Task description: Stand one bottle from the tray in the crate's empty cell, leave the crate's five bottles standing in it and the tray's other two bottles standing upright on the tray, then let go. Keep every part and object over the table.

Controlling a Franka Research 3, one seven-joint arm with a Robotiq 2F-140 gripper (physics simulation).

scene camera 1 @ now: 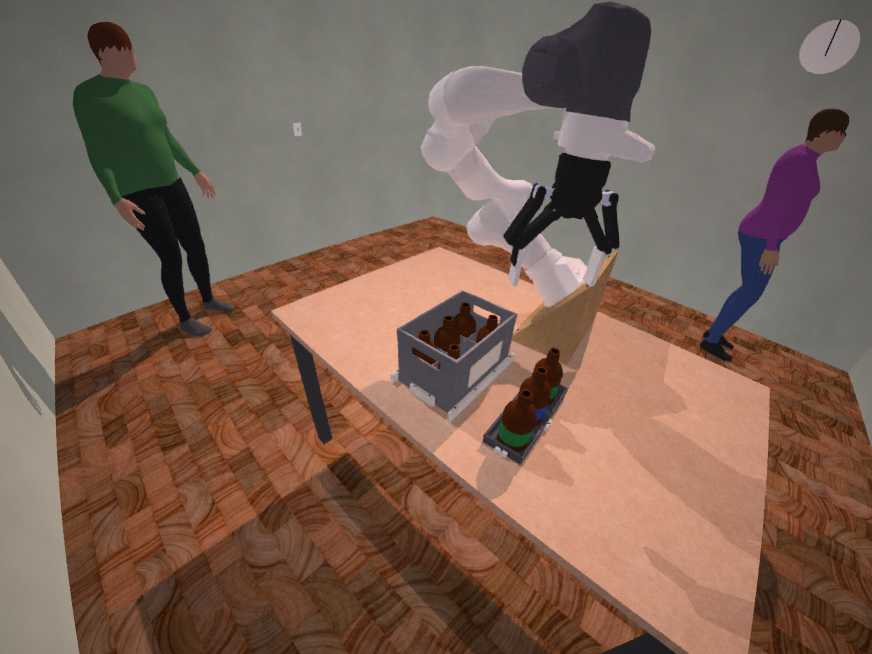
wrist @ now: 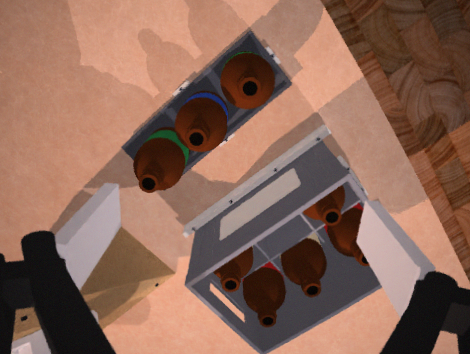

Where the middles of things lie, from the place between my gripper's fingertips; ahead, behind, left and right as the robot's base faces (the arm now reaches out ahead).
My hand is 310 mm above the blue-banded bottle (scene camera 1: 541, 391), 50 mm past it and 10 mm to the right of it.
